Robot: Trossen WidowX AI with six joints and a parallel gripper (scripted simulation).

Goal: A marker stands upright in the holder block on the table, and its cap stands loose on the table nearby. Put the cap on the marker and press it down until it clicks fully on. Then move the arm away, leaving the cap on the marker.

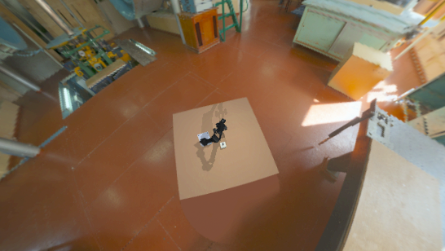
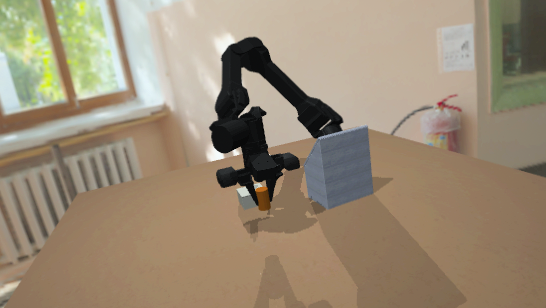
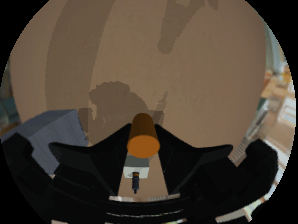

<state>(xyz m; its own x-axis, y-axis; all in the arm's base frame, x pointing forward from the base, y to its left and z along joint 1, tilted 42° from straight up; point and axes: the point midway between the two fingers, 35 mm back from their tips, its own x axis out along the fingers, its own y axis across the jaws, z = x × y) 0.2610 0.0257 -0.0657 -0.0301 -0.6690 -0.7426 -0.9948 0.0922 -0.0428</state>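
Right now my gripper tip is 3 cm past the grey holder block, 18 cm to the left of it and 5 cm above it. Also, from my gripper tip: orange cap 1 cm above.
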